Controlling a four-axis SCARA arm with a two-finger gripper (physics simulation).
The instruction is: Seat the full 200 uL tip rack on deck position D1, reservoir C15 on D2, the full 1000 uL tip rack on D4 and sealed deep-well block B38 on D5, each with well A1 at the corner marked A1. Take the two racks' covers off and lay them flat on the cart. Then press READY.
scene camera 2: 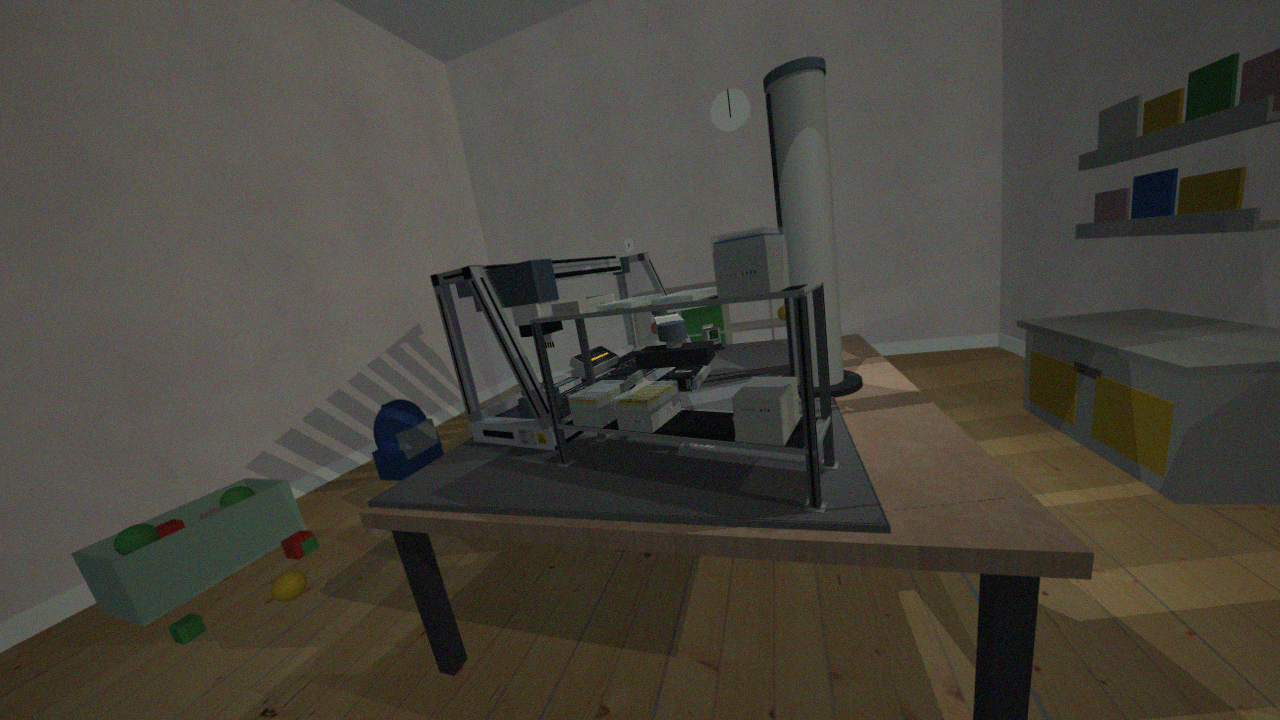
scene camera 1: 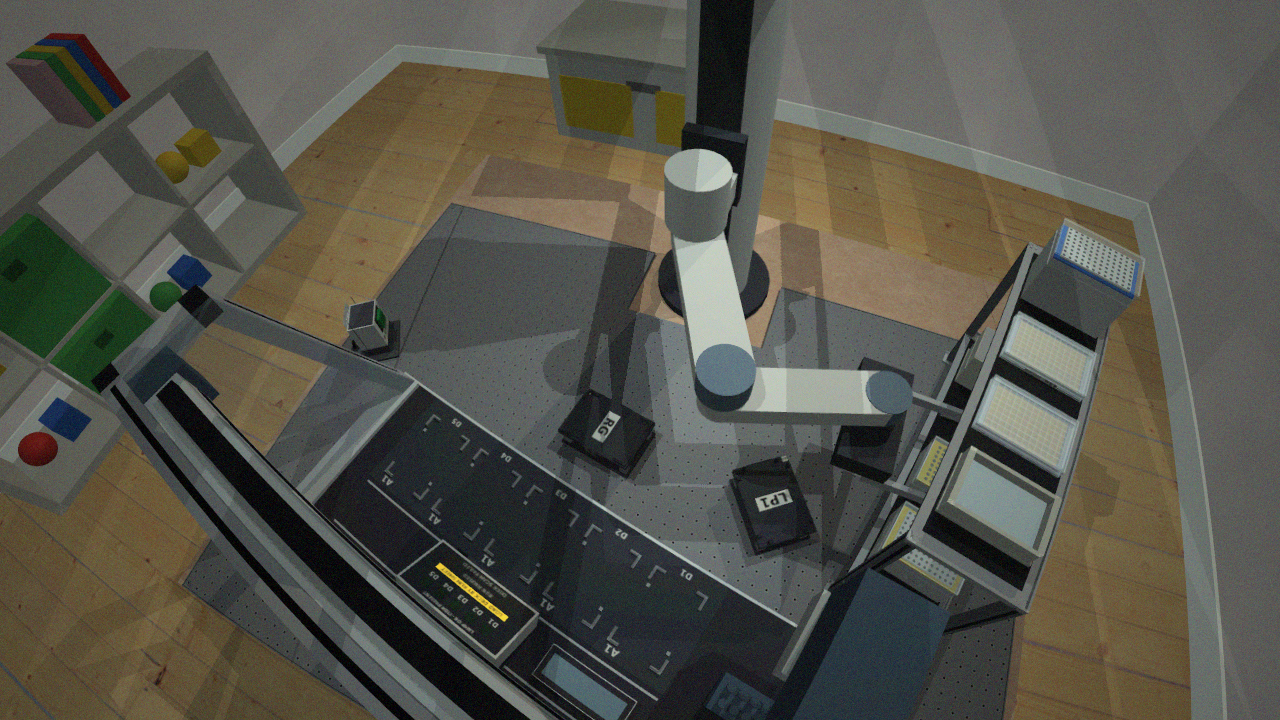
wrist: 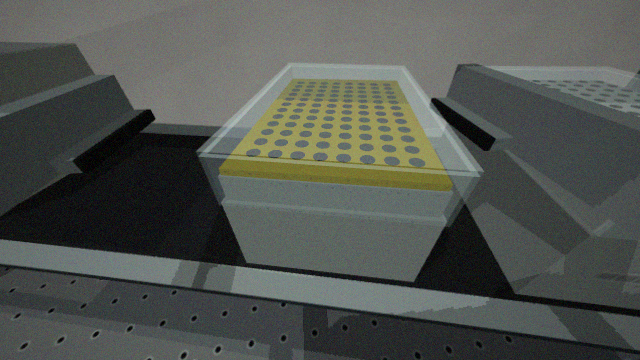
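My gripper is open; its fingers stand apart on either side of a yellow-topped tip rack under a clear cover. A second covered yellow rack stands beside it, partly hidden behind the right finger in the wrist view. A tall blue-edged rack stands on the upper shelf, with two pale plates and an open reservoir. Positions D1 to D5 of the dark deck hold no labware. Which plate is B38 cannot be read.
The two-tier cart has posts and rails around the lower shelf. A grey-white block is on that shelf. Black nests marked RG and LP1 lie between the arm and deck. A frame surrounds the deck.
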